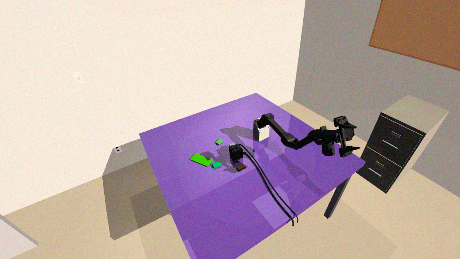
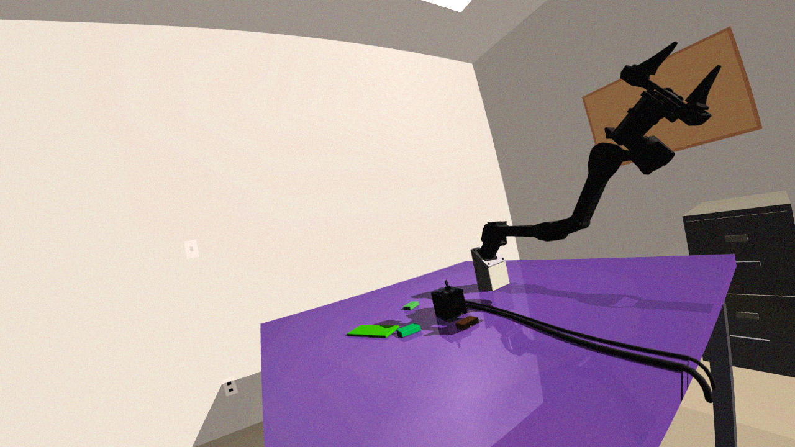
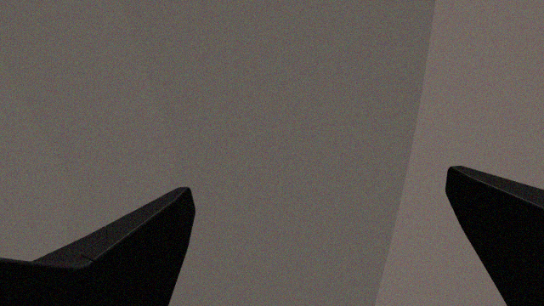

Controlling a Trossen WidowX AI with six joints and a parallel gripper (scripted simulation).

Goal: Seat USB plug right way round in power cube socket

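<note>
My gripper tip is 27 cm short of the USB plug, 62 cm to the left of it and 41 cm above it. The rest, counted from my gripper tip: orange block 30 cm ahead, 51 cm to the right, 50 cm below; then teal block 43 cm ahead, 62 cm to the right, 50 cm below; then USB socket 27 cm ahead, 62 cm to the right, 43 cm below.
</note>
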